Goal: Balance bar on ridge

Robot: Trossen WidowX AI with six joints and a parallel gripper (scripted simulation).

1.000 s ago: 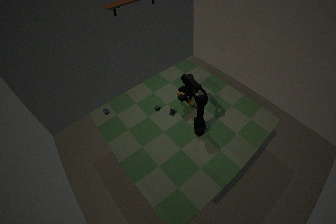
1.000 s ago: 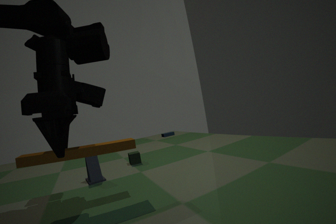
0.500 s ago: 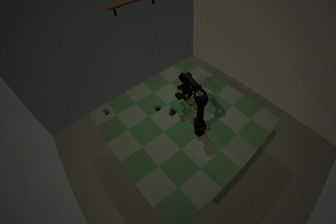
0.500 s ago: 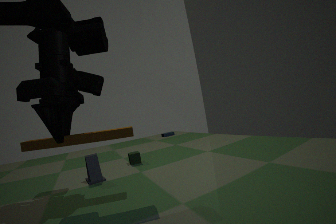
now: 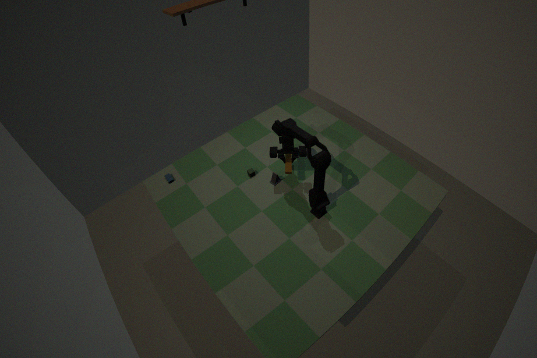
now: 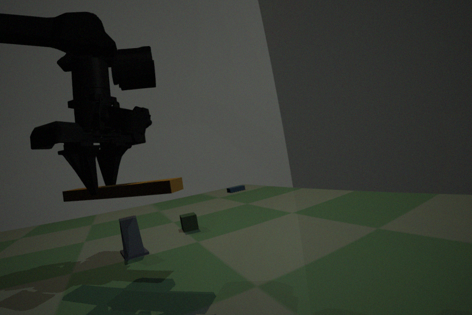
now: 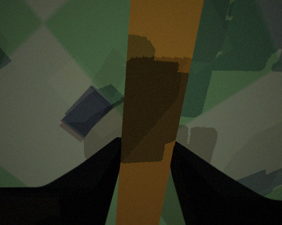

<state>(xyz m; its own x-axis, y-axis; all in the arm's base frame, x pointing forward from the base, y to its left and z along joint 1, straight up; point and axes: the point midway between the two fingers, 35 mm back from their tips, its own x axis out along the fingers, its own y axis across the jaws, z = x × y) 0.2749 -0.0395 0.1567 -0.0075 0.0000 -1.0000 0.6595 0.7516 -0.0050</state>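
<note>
My gripper tip is 20 mm to the left of the orange bar and 20 mm short of it. Round my gripper tip: dark green cube (160 mm ahead, 140 mm to the left, 110 mm below); small blue block (540 mm to the left, 470 mm ahead, 110 mm below).
</note>
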